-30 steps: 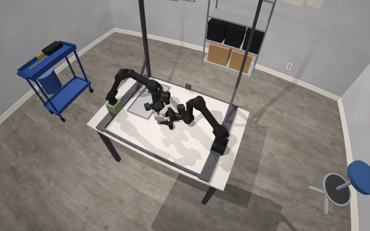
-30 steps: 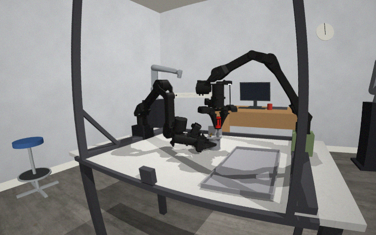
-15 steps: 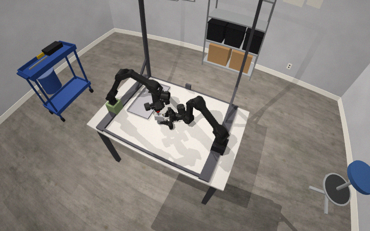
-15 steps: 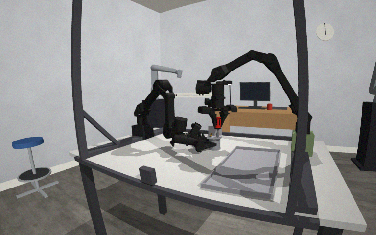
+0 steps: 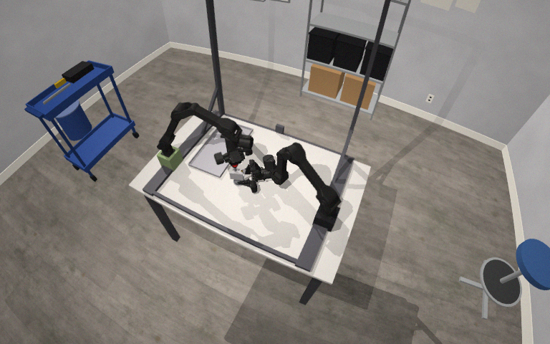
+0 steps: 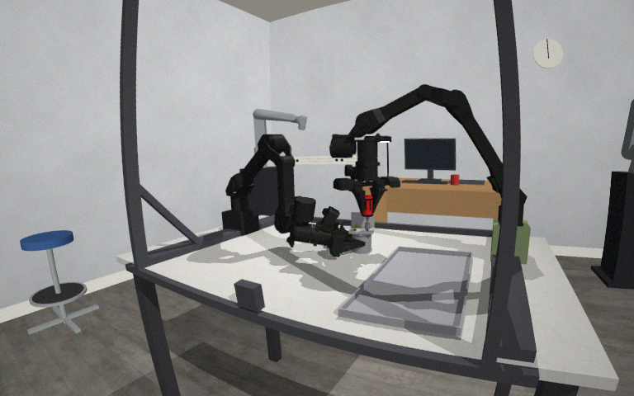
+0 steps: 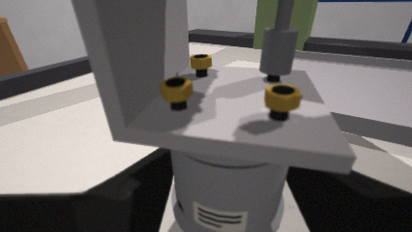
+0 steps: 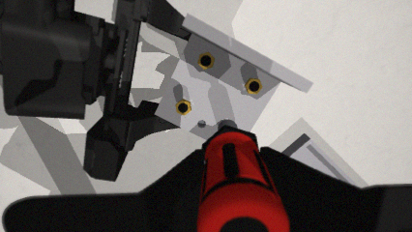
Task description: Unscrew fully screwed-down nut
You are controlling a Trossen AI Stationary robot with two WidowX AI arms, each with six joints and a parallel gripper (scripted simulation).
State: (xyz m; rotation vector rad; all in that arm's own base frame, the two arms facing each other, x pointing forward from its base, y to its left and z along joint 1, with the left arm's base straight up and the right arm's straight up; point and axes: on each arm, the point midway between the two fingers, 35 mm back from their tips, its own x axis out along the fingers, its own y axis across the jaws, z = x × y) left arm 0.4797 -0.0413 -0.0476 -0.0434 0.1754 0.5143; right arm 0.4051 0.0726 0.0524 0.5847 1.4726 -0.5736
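My right gripper is now 1 cm short of the l-shaped bracket, 2 cm to the right of it and 8 cm above it. From my right hand the other things lie so: grey joint module (1 cm ahead, 2 cm to the left, 12 cm below); then red-handled nut driver (3 cm below); then shallow grey tray (18 cm behind, 19 cm to the right, 14 cm below).
Now: left hand 1 cm short of the grey joint module and 3 cm to the left of it. From my left hand the other things lie so: l-shaped bracket: 1 cm ahead, 3 cm to the right, 4 cm above; then red-handled nut driver: 5 cm to the right, 9 cm above; then shallow grey tray: 17 cm behind, 24 cm to the right, 3 cm below.
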